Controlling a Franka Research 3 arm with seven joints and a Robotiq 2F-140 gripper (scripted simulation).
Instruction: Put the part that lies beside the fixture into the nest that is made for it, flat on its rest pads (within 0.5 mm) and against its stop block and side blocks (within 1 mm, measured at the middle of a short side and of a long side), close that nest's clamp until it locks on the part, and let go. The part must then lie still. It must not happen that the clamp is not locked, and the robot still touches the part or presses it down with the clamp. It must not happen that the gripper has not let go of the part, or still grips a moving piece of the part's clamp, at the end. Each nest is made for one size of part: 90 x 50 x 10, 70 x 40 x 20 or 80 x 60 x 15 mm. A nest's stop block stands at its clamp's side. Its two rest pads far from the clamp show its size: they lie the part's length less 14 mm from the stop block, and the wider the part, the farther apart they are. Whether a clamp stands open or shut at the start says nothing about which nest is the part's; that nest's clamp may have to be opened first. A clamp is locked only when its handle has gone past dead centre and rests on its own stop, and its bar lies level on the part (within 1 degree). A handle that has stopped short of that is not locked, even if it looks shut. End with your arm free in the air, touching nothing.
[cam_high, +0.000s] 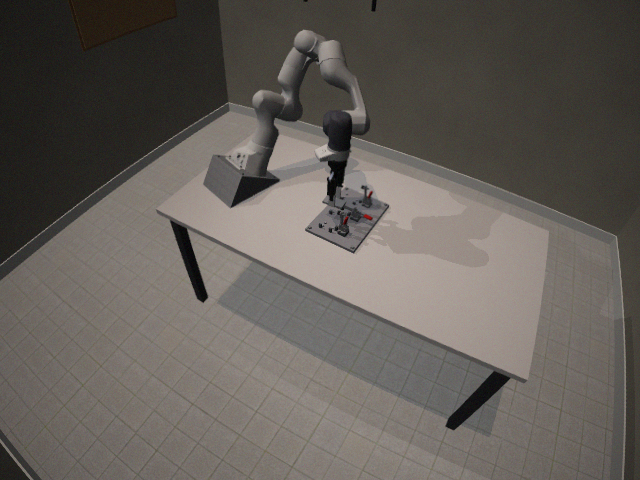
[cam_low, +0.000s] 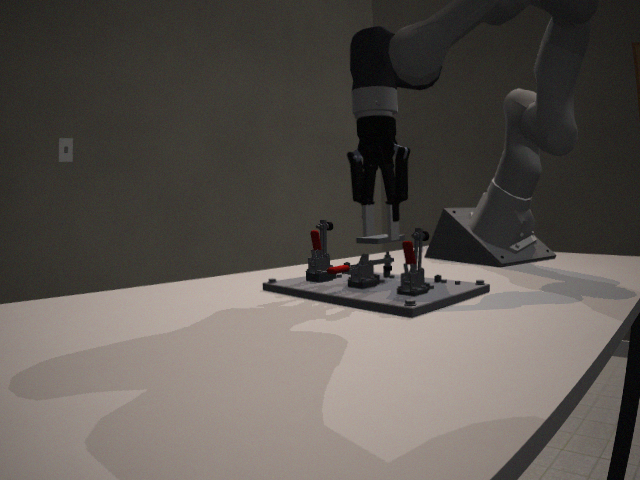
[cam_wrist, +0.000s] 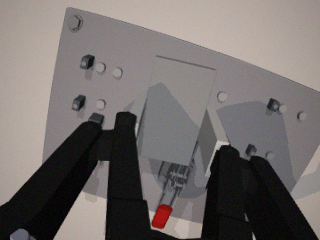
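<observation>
Right now the fixture is 5 cm ahead of my hand, 4 cm to the left of it and 11 cm below it. Also, from my hand: grey block part 3 cm below.
</observation>
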